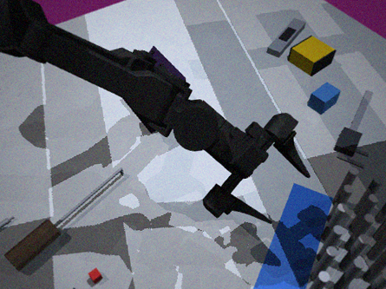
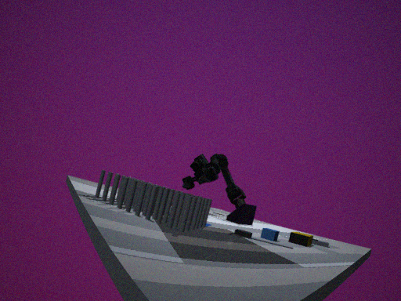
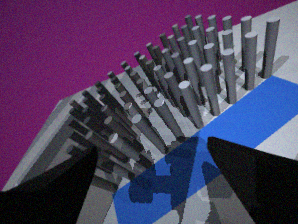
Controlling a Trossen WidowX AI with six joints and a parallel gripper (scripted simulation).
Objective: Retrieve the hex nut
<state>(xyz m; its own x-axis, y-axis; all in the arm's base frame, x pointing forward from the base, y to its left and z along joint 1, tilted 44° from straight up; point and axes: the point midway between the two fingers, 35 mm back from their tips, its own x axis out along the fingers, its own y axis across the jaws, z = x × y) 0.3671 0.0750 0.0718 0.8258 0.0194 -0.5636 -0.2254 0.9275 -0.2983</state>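
The red cube is 11 cm behind my gripper tip, 30 cm to the right of it and 14 cm below it. Round my gripper tip: dark L-shaped rod 9 cm behind, 36 cm to the right, 15 cm below; then wooden-handled hook 24 cm behind, 28 cm to the right, 14 cm below; then blue taped strip 6 cm ahead, 3 cm to the right, 15 cm below.
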